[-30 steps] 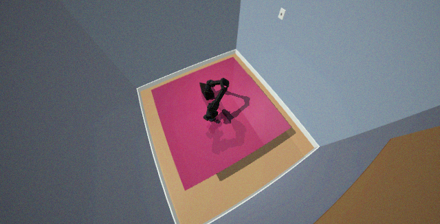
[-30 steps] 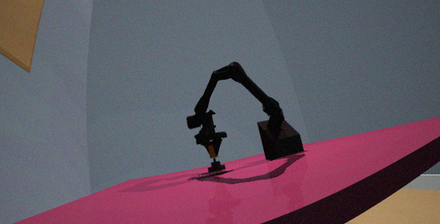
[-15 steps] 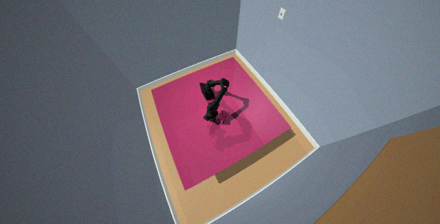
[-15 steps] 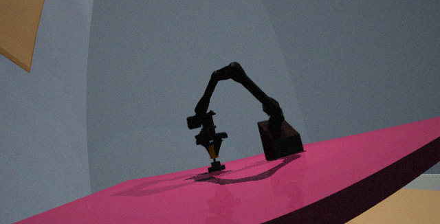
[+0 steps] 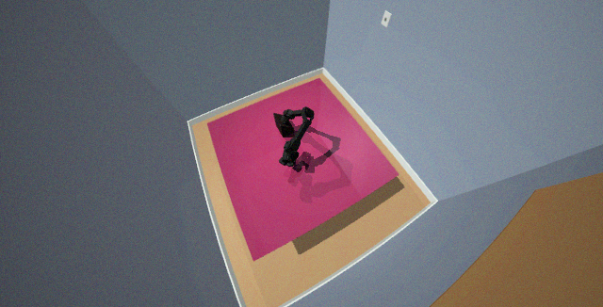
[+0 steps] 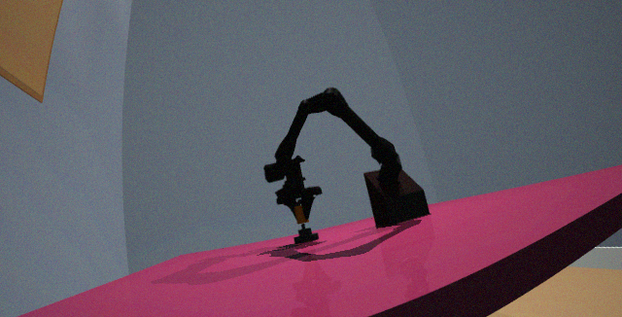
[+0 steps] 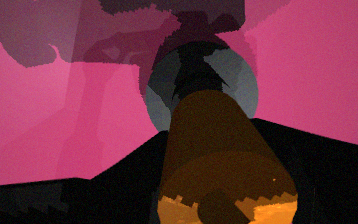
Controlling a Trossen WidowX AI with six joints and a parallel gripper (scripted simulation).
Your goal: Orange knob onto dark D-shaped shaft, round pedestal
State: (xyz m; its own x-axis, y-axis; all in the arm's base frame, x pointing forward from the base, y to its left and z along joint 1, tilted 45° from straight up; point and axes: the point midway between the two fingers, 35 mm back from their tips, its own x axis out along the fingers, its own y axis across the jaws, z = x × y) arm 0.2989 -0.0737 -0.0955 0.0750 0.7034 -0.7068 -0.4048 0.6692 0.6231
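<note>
The orange knob is 20 mm above my gripper tip. The rest, counted from my gripper tip: dark shaft (40 mm below).
</note>
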